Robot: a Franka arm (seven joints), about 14 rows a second.
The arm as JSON. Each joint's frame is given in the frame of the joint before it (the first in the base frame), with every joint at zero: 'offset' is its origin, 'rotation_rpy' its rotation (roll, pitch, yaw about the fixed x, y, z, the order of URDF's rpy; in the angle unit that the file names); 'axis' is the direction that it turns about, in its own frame. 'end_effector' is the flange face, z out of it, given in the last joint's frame.
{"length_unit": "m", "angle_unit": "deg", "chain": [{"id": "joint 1", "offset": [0.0, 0.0, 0.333], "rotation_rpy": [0.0, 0.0, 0.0], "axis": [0.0, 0.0, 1.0]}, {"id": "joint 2", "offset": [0.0, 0.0, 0.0], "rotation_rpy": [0.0, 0.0, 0.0], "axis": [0.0, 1.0, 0.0]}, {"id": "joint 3", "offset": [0.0, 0.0, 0.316], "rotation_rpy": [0.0, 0.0, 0.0], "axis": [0.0, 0.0, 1.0]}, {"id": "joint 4", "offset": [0.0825, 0.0, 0.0], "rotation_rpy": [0.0, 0.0, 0.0], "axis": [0.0, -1.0, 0.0]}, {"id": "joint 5", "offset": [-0.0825, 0.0, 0.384], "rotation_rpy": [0.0, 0.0, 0.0], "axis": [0.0, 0.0, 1.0]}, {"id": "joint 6", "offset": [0.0, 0.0, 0.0], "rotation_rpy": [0.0, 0.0, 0.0], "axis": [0.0, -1.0, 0.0]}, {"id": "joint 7", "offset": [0.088, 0.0, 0.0], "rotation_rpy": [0.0, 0.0, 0.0], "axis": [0.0, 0.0, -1.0]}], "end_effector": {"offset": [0.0, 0.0, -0.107], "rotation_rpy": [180.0, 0.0, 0.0]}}
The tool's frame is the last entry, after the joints.
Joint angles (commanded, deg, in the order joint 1, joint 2, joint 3, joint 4, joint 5, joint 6, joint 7), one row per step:
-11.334, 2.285, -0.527, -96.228, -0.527, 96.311, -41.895
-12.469, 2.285, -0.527, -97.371, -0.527, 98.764, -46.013
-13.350, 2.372, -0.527, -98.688, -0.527, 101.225, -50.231
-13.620, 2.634, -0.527, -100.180, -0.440, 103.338, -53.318
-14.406, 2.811, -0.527, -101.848, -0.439, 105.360, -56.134
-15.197, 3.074, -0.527, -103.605, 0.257, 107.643, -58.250
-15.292, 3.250, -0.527, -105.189, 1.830, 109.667, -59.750
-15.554, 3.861, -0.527, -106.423, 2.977, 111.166, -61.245
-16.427, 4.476, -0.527, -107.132, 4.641, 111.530, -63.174
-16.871, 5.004, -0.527, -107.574, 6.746, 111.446, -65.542
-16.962, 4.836, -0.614, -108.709, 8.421, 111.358, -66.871
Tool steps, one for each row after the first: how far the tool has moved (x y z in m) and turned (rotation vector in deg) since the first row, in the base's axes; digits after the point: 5 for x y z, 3 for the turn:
0.00040, -0.01166, -0.00588, -0.161, -1.265, 3.004
0.00102, -0.02086, -0.01403, -0.357, -2.260, 6.365
0.00247, -0.02385, -0.02594, -0.335, -2.607, 9.180
0.00138, -0.03174, -0.03861, -0.365, -2.752, 11.226
0.00054, -0.03883, -0.05247, 0.166, -3.226, 12.352
0.00110, -0.03798, -0.06434, 1.438, -4.041, 13.210
0.00179, -0.03962, -0.07847, 2.528, -4.159, 13.965
0.00007, -0.04636, -0.08993, 4.282, -3.986, 14.329
-0.00067, -0.04825, -0.09886, 6.467, -3.996, 15.378
-0.00446, -0.04686, -0.10637, 8.294, -3.832, 15.791

